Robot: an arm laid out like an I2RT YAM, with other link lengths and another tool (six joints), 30 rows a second.
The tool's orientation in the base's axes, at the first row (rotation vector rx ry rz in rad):
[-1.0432, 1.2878, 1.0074]
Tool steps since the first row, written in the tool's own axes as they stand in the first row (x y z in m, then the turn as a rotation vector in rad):
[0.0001, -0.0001, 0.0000, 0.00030, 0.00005, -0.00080]
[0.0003, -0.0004, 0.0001, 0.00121, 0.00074, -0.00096]
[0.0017, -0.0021, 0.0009, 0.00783, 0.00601, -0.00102]
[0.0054, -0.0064, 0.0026, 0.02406, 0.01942, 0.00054]
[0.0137, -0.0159, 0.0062, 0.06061, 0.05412, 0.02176]
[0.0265, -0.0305, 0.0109, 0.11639, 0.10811, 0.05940]
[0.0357, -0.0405, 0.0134, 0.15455, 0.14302, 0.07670]
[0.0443, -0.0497, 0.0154, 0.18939, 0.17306, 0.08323]
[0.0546, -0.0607, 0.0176, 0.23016, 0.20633, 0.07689]
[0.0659, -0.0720, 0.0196, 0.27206, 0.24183, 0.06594]
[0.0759, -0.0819, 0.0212, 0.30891, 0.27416, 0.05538]
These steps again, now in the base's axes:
[0.0001, 0.0000, -0.0001, -0.00023, -0.00077, -0.00031]
[0.0004, 0.0000, -0.0003, -0.00091, -0.00076, -0.00124]
[0.0023, 0.0004, -0.0016, -0.00582, 0.00044, -0.00803]
[0.0070, 0.0010, -0.0052, -0.01792, 0.00514, -0.02468]
[0.0174, 0.0022, -0.0131, -0.04530, 0.03400, -0.06219]
[0.0331, 0.0032, -0.0254, -0.08683, 0.08340, -0.11945]
[0.0437, 0.0033, -0.0343, -0.11530, 0.10850, -0.15861]
[0.0534, 0.0030, -0.0426, -0.14173, 0.12199, -0.19437]
[0.0649, 0.0025, -0.0525, -0.17418, 0.12374, -0.23624]
[0.0767, 0.0017, -0.0634, -0.20985, 0.12155, -0.27934]
[0.0871, 0.0009, -0.0731, -0.24253, 0.11899, -0.31730]

